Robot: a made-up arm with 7 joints. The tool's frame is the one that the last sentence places.
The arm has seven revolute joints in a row. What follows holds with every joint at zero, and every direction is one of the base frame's. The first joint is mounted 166 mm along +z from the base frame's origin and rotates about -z. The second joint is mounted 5 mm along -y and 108 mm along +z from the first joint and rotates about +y. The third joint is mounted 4 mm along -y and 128 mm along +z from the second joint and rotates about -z. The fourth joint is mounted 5 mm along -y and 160 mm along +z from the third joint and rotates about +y. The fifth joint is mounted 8 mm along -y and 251 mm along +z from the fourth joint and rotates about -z. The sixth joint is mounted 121 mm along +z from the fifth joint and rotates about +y. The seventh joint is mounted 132 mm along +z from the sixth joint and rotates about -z. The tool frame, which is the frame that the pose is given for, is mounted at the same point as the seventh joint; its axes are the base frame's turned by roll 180, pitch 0 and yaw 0 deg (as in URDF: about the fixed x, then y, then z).
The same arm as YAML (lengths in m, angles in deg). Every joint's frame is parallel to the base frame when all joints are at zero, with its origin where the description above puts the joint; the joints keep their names.
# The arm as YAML. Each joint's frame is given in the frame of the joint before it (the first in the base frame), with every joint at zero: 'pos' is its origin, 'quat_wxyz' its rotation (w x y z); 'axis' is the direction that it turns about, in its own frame. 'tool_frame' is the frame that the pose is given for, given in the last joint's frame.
length_unit: m
angle_unit: deg
joints:
  - joint: joint 1
    pos: [0.0, 0.0, 0.166]
    quat_wxyz: [1.0, 0.0, 0.0, 0.0]
    axis: "-z"
  - joint: joint 2
    pos: [0.0, -0.005, 0.108]
    quat_wxyz: [1.0, 0.0, 0.0, 0.0]
    axis: "+y"
  - joint: joint 3
    pos: [0.0, -0.004, 0.128]
    quat_wxyz: [1.0, 0.0, 0.0, 0.0]
    axis: "-z"
  - joint: joint 4
    pos: [0.0, -0.005, 0.16]
    quat_wxyz: [1.0, 0.0, 0.0, 0.0]
    axis: "+y"
  - joint: joint 5
    pos: [0.0, -0.008, 0.251]
    quat_wxyz: [1.0, 0.0, 0.0, 0.0]
    axis: "-z"
  - joint: joint 6
    pos: [0.0, 0.0, 0.121]
    quat_wxyz: [1.0, 0.0, 0.0, 0.0]
    axis: "+y"
  - joint: joint 7
    pos: [0.0, 0.0, 0.132]
    quat_wxyz: [1.0, 0.0, 0.0, 0.0]
    axis: "-z"
tool_frame:
  pos: [0.0, 0.0, 0.0]
  quat_wxyz: [0.0, 1.0, 0.0, 0.0]

